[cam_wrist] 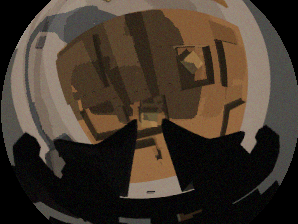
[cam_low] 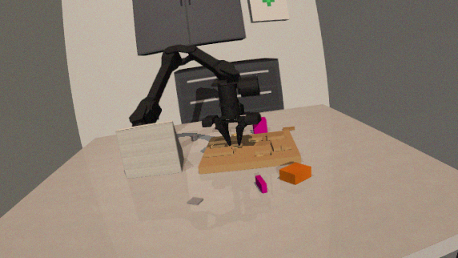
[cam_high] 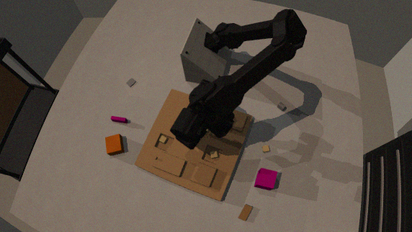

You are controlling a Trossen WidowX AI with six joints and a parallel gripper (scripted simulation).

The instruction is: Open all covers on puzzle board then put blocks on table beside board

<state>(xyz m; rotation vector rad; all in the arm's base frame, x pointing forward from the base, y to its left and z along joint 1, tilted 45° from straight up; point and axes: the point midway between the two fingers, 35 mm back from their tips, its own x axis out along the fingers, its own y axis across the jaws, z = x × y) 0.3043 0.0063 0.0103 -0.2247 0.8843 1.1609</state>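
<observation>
Now: gripper tip 5 cm short of the tan puzzle board, 1 cm to the left of it and 1 cm above it. From my gripper tip the other things lie so: grey block 25 cm to the left, 12 cm behind, 2 cm below; magenta cube 20 cm to the left, 15 cm ahead; brown tile 25 cm ahead, 16 cm to the left, 2 cm below.
</observation>
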